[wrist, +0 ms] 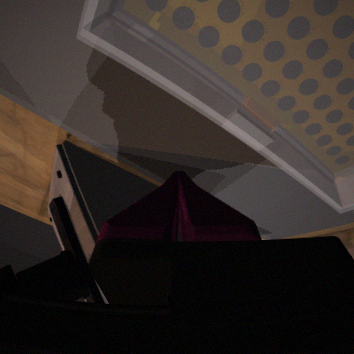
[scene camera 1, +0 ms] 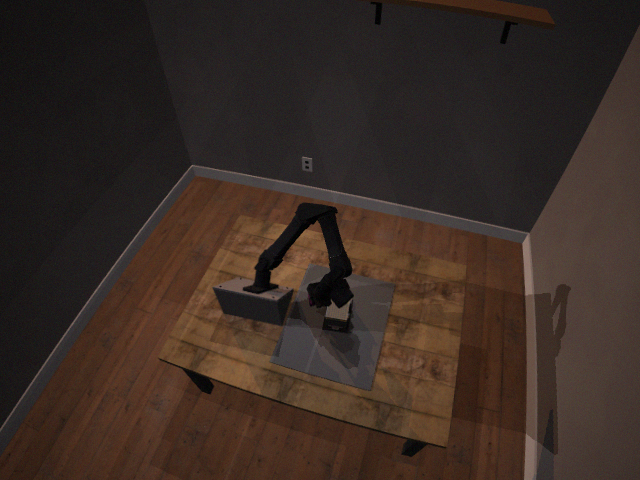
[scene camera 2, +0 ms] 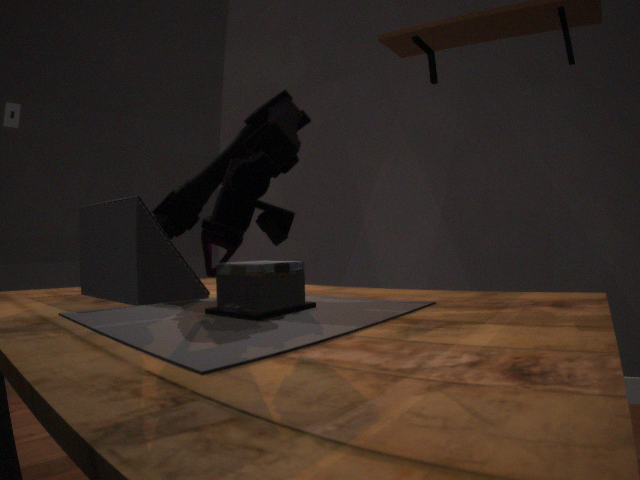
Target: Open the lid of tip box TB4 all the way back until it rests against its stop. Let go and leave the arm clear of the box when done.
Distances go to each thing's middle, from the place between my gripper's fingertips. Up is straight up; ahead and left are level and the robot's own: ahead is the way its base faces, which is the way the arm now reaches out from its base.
Scene:
Right now my hand is 110 mm short of the lid [wrist: 272,81], 20 mm to the right of it and 20 mm below it. From my hand the other things lie so: grey mat [scene camera 2: 180,333]: 110 mm ahead, 10 mm to the right, 50 mm below; tip box [scene camera 2: 255,298]: 110 mm ahead, 20 mm to the left, 10 mm below.

